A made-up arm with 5 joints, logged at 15 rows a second.
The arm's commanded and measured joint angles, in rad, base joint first. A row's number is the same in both.
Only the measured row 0 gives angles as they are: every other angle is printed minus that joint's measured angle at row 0.
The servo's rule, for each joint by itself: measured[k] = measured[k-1] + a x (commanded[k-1-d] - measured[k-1]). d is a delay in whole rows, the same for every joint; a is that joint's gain. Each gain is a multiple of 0.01, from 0.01 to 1. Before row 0 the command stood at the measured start. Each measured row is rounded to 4 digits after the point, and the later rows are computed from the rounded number. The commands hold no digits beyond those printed.
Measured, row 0: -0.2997, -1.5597, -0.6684, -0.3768, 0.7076
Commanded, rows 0 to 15: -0.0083, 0.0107, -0.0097, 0.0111, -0.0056; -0.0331, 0.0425, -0.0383, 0.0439, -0.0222; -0.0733, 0.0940, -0.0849, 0.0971, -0.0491; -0.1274, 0.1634, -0.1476, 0.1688, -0.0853; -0.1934, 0.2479, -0.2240, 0.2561, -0.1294; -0.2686, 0.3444, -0.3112, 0.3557, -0.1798; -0.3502, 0.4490, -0.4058, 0.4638, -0.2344; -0.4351, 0.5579, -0.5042, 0.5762, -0.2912; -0.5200, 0.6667, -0.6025, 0.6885, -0.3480; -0.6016, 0.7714, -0.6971, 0.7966, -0.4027; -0.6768, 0.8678, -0.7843, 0.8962, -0.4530; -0.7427, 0.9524, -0.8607, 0.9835, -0.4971; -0.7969, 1.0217, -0.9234, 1.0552, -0.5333; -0.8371, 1.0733, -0.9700, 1.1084, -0.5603; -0.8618, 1.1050, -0.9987, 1.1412, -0.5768; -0.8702, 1.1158, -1.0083, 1.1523, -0.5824
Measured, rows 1 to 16: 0.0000, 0.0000, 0.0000, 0.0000, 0.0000; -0.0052, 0.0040, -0.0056, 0.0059, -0.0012; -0.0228, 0.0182, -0.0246, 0.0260, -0.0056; -0.0546, 0.0462, -0.0596, 0.0637, -0.0147; -0.1005, 0.0896, -0.1106, 0.1194, -0.0295; -0.1590, 0.1482, -0.1764, 0.1919, -0.0505; -0.2280, 0.2208, -0.2546, 0.2787, -0.0777; -0.3050, 0.3052, -0.3423, 0.3768, -0.1106; -0.3870, 0.3987, -0.4362, 0.4825, -0.1485; -0.4708, 0.4979, -0.5327, 0.5917, -0.1904; -0.5532, 0.5991, -0.6281, 0.7003, -0.2350; -0.6311, 0.6985, -0.7187, 0.8041, -0.2808; -0.7014, 0.7924, -0.8011, 0.8992, -0.3262; -0.7616, 0.8772, -0.8720, 0.9819, -0.3697; -0.8092, 0.9498, -0.9288, 1.0489, -0.4097; -0.8423, 1.0072, -0.9693, 1.0978, -0.4448
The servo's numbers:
d 1
a 0.63 0.37 0.58 0.53 0.21

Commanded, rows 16 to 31: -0.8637, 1.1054, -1.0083, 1.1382, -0.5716; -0.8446, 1.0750, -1.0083, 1.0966, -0.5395; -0.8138, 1.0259, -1.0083, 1.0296, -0.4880; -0.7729, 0.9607, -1.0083, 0.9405, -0.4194; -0.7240, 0.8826, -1.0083, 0.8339, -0.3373; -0.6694, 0.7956, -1.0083, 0.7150, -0.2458; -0.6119, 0.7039, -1.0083, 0.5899, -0.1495; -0.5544, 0.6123, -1.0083, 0.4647, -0.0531; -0.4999, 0.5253, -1.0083, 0.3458, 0.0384; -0.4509, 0.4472, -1.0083, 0.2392, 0.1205; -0.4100, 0.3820, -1.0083, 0.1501, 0.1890; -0.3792, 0.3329, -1.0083, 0.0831, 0.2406; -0.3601, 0.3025, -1.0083, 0.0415, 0.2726; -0.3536, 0.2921, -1.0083, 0.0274, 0.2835; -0.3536, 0.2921, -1.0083, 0.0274, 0.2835; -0.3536, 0.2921, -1.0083, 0.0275, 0.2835
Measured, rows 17 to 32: -0.8599, 1.0474, -0.9919, 1.1267, -0.4737; -0.8623, 1.0689, -1.0014, 1.1328, -0.4943; -0.8511, 1.0712, -1.0054, 1.1136, -0.5038; -0.8276, 1.0544, -1.0071, 1.0691, -0.5005; -0.7931, 1.0197, -1.0078, 1.0009, -0.4835; -0.7496, 0.9690, -1.0081, 0.9124, -0.4528; -0.6991, 0.9048, -1.0082, 0.8078, -0.4093; -0.6442, 0.8305, -1.0083, 0.6923, -0.3547; -0.5876, 0.7498, -1.0083, 0.5717, -0.2914; -0.5323, 0.6667, -1.0083, 0.4520, -0.2221; -0.4810, 0.5855, -1.0083, 0.3392, -0.1502; -0.4363, 0.5102, -1.0083, 0.2390, -0.0790; -0.4003, 0.4446, -1.0083, 0.1564, -0.0119; -0.3750, 0.3920, -1.0083, 0.0955, 0.0478; -0.3615, 0.3550, -1.0083, 0.0594, 0.0973; -0.3565, 0.3317, -1.0083, 0.0424, 0.1364
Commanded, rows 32 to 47: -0.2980, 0.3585, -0.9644, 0.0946, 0.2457; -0.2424, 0.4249, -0.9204, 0.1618, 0.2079; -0.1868, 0.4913, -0.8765, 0.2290, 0.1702; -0.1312, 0.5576, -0.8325, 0.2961, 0.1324; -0.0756, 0.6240, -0.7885, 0.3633, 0.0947; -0.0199, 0.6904, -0.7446, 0.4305, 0.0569; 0.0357, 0.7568, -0.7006, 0.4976, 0.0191; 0.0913, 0.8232, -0.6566, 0.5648, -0.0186; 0.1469, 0.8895, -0.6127, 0.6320, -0.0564; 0.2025, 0.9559, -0.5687, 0.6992, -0.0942; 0.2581, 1.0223, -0.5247, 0.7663, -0.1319; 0.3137, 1.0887, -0.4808, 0.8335, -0.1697; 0.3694, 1.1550, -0.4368, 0.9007, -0.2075; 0.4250, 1.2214, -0.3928, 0.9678, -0.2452; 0.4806, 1.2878, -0.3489, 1.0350, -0.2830; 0.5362, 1.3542, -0.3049, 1.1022, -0.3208
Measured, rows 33 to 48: -0.3547, 0.3170, -1.0083, 0.0345, 0.1673; -0.3190, 0.3324, -0.9828, 0.0664, 0.1838; -0.2707, 0.3666, -0.9466, 0.1170, 0.1889; -0.2178, 0.4127, -0.9059, 0.1764, 0.1850; -0.1632, 0.4663, -0.8633, 0.2398, 0.1740; -0.1080, 0.5246, -0.8199, 0.3053, 0.1573; -0.0525, 0.5859, -0.7762, 0.3717, 0.1362; 0.0031, 0.6491, -0.7324, 0.4384, 0.1116; 0.0587, 0.7135, -0.6884, 0.5054, 0.0843; 0.1143, 0.7786, -0.6445, 0.5725, 0.0548; 0.1699, 0.8442, -0.6005, 0.6397, 0.0235; 0.2255, 0.9101, -0.5565, 0.7068, -0.0091; 0.2811, 0.9762, -0.5126, 0.7740, -0.0428; 0.3367, 1.0424, -0.4686, 0.8412, -0.0774; 0.3923, 1.1086, -0.4246, 0.9083, -0.1126; 0.4479, 1.1749, -0.3807, 0.9755, -0.1484
